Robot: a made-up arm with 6 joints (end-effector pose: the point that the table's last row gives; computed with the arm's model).
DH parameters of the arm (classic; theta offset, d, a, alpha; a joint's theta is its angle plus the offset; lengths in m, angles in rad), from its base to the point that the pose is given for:
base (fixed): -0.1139 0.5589 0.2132 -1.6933
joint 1: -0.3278 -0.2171 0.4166 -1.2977
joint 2: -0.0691 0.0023 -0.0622 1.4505
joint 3: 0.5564 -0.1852 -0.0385 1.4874
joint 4: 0 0.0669 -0.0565 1.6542
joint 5: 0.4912 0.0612 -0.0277 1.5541
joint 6: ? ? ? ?
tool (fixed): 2.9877 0.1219 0 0
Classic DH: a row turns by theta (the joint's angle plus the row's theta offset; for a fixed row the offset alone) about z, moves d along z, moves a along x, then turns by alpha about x.
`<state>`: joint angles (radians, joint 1 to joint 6).
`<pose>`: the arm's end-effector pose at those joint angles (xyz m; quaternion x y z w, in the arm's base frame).
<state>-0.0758 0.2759 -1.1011 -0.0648 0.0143 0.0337</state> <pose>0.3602 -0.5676 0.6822 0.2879 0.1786 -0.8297 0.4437</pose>
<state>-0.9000 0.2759 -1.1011 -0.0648 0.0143 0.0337</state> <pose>0.2527 -0.5387 0.8160 0.5627 -0.0350 -0.6329 0.5307</pose>
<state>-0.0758 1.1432 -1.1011 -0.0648 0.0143 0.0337</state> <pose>0.2080 -0.2963 0.6508 0.3628 0.2106 -0.9073 0.0284</pose>
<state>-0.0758 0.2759 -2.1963 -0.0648 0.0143 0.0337</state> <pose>0.4066 -0.5733 0.6225 0.6161 -0.1890 -0.6080 0.4638</pose>
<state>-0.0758 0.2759 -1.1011 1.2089 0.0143 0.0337</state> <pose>0.4930 -0.5019 0.8222 -0.1398 -0.0676 -0.6214 0.7680</pose>
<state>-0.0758 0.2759 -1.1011 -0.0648 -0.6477 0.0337</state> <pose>0.3730 -0.5660 0.6474 0.0478 0.3944 -0.8364 0.3777</pose>
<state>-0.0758 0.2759 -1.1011 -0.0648 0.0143 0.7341</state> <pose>0.3453 -0.5690 0.5936 0.5018 0.3814 -0.7179 0.2954</pose>
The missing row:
joint 6: -1.0516 0.0745 -0.0584 -1.8472
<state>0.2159 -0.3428 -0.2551 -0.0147 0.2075 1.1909</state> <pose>0.5013 -0.6762 0.6207 0.1265 0.6193 -0.7563 0.1686</pose>
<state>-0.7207 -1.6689 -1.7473 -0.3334 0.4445 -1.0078</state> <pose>0.5090 -0.3548 1.2004 0.4571 -0.5153 0.1287 0.7135</pose>
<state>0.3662 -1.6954 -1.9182 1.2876 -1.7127 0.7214</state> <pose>0.9301 -0.4172 0.7156 -0.0612 -0.1847 -0.6018 0.7746</pose>
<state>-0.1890 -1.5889 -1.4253 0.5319 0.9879 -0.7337</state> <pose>0.7144 -0.4370 1.0195 0.4729 -0.3947 0.3207 0.7195</pose>
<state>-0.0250 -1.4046 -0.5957 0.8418 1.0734 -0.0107</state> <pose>0.7973 -0.3161 0.9605 0.0032 0.0318 0.2160 0.9759</pose>
